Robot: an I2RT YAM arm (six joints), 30 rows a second.
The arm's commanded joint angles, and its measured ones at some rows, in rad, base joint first. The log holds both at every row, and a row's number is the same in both.
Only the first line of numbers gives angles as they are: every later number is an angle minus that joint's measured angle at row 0.
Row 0, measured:
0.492, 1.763, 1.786, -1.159, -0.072, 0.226
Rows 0 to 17, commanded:
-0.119, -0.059, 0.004, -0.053, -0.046, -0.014
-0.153, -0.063, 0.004, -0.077, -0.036, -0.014
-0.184, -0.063, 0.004, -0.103, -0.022, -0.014
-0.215, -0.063, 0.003, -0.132, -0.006, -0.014
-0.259, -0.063, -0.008, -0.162, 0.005, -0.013
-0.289, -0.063, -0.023, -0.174, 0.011, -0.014
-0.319, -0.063, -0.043, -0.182, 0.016, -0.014
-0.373, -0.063, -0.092, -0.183, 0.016, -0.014
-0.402, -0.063, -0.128, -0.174, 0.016, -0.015
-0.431, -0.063, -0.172, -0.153, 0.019, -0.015
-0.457, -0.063, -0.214, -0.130, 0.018, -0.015
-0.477, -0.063, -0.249, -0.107, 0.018, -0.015
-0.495, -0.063, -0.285, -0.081, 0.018, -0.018
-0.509, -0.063, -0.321, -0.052, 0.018, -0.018
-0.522, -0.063, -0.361, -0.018, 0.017, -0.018
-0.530, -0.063, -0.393, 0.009, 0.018, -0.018
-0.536, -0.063, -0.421, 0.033, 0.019, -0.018
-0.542, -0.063, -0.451, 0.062, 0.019, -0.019
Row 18, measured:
-0.525, -0.062, -0.381, 0.014, 0.023, -0.006
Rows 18 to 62, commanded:
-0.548, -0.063, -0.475, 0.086, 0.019, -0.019
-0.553, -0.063, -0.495, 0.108, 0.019, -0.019
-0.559, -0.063, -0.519, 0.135, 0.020, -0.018
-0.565, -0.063, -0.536, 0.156, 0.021, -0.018
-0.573, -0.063, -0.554, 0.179, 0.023, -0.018
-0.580, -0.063, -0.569, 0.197, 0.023, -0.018
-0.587, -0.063, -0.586, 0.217, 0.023, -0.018
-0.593, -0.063, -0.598, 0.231, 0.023, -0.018
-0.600, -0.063, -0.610, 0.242, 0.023, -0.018
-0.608, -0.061, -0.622, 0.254, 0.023, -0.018
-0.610, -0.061, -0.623, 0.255, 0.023, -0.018
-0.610, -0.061, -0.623, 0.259, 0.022, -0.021
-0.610, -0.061, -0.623, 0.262, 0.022, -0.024
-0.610, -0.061, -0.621, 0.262, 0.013, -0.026
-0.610, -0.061, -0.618, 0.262, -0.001, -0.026
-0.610, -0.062, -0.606, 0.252, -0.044, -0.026
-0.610, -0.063, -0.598, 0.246, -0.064, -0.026
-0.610, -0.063, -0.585, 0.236, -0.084, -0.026
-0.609, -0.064, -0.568, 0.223, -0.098, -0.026
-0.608, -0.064, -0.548, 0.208, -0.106, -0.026
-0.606, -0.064, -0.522, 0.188, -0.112, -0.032
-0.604, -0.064, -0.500, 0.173, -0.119, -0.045
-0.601, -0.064, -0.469, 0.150, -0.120, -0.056
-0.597, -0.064, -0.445, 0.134, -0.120, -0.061
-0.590, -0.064, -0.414, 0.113, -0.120, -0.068
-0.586, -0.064, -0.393, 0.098, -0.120, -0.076
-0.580, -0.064, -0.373, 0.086, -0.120, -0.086
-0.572, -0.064, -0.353, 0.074, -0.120, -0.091
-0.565, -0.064, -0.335, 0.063, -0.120, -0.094
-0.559, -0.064, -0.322, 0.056, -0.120, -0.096
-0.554, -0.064, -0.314, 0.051, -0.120, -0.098
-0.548, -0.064, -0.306, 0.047, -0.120, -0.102
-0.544, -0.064, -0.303, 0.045, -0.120, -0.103
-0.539, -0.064, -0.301, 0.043, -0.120, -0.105
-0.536, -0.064, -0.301, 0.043, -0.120, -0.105
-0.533, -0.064, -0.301, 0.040, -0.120, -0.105
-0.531, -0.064, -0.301, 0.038, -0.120, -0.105
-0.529, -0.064, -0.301, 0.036, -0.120, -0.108
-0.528, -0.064, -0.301, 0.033, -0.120, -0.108
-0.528, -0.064, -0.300, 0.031, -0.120, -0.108
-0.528, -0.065, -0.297, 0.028, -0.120, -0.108
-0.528, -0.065, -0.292, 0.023, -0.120, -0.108
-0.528, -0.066, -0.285, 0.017, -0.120, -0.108
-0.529, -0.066, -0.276, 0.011, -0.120, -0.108
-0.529, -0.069, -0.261, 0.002, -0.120, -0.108
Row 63, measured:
-0.538, -0.062, -0.310, 0.013, -0.114, -0.095
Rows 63 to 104, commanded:
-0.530, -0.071, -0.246, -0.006, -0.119, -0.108
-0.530, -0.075, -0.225, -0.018, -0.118, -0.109
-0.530, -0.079, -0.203, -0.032, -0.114, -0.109
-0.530, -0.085, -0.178, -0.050, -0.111, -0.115
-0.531, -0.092, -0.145, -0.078, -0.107, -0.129
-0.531, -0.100, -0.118, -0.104, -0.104, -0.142
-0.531, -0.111, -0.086, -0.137, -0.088, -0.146
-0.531, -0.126, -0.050, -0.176, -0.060, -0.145
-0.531, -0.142, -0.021, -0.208, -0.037, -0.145
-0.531, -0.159, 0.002, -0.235, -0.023, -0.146
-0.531, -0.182, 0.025, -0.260, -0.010, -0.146
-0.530, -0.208, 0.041, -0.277, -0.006, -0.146
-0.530, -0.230, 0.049, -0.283, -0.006, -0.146
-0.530, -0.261, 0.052, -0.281, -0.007, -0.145
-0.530, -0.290, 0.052, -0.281, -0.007, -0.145
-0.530, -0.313, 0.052, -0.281, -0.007, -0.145
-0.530, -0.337, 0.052, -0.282, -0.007, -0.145
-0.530, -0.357, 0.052, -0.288, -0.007, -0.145
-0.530, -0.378, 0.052, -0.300, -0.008, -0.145
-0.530, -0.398, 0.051, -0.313, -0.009, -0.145
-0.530, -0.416, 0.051, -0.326, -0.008, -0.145
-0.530, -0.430, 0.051, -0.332, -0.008, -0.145
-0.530, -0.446, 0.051, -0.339, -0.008, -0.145
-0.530, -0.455, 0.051, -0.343, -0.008, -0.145
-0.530, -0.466, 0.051, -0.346, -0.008, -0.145
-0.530, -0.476, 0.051, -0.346, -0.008, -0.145
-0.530, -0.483, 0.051, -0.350, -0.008, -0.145
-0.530, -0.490, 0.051, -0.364, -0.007, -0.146
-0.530, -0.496, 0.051, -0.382, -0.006, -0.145
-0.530, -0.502, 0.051, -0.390, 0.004, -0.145
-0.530, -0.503, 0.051, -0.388, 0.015, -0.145
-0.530, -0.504, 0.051, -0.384, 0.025, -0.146
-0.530, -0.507, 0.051, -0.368, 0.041, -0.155
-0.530, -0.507, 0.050, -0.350, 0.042, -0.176
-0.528, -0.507, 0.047, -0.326, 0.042, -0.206
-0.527, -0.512, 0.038, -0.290, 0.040, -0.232
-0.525, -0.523, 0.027, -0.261, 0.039, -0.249
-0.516, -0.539, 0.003, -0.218, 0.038, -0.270
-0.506, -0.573, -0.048, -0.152, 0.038, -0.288
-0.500, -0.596, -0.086, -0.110, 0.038, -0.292
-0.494, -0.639, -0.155, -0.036, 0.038, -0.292
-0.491, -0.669, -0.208, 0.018, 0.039, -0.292
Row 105, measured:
-0.514, -0.575, -0.081, -0.070, 0.025, -0.239
